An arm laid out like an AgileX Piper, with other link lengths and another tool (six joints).
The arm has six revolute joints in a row. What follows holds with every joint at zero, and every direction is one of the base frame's. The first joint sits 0.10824 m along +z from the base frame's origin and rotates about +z. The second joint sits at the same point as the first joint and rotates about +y. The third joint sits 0.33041 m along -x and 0.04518 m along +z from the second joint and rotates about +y. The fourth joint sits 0.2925 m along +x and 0.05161 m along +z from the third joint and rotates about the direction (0.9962, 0, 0.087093). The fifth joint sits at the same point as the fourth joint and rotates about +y. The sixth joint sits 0.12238 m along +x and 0.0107 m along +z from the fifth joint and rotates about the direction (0.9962, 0, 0.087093). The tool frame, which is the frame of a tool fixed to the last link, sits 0.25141 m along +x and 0.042 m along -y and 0.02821 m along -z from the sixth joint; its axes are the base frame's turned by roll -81.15, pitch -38.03 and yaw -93.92 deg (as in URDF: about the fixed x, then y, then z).
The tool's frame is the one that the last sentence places.
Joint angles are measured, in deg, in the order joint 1, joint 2, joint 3, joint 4, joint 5, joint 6. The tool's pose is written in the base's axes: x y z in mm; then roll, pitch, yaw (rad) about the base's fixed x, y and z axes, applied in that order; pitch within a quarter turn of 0, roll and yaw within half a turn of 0. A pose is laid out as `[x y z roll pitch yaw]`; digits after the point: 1 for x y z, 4 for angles.
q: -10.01 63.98 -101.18 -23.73 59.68 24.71
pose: [374.0 -225.9 498.6 -1.8166 -0.5294 -1.9628]
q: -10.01 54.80 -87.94 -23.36 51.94 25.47
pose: [356.1 -211.4 484.0 -1.7472 -0.5345 -1.9555]
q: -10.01 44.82 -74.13 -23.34 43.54 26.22
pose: [336.9 -195.3 464.8 -1.6604 -0.5408 -1.9549]
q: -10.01 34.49 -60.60 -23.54 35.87 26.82
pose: [316.6 -178.8 437.8 -1.5755 -0.5474 -1.9567]
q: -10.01 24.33 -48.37 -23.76 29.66 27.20
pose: [297.2 -163.7 406.9 -1.4968 -0.5519 -1.9622]
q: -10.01 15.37 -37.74 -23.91 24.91 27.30
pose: [284.3 -151.6 372.2 -1.4387 -0.5578 -1.9644]
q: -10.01 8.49 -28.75 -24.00 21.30 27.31
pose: [280.5 -143.0 333.9 -1.4115 -0.5656 -1.9567]
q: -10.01 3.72 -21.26 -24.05 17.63 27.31
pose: [284.3 -135.1 299.7 -1.3959 -0.5745 -1.9416]
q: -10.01 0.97 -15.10 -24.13 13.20 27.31
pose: [293.3 -126.0 273.1 -1.3802 -0.5848 -1.9212]
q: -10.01 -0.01 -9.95 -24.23 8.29 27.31
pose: [304.8 -115.7 250.2 -1.3714 -0.5957 -1.8930]
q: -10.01 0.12 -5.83 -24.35 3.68 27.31
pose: [315.4 -105.5 230.2 -1.3709 -0.6051 -1.8615]
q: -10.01 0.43 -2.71 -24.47 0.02 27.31
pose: [322.6 -97.1 214.4 -1.3722 -0.6115 -1.8351]
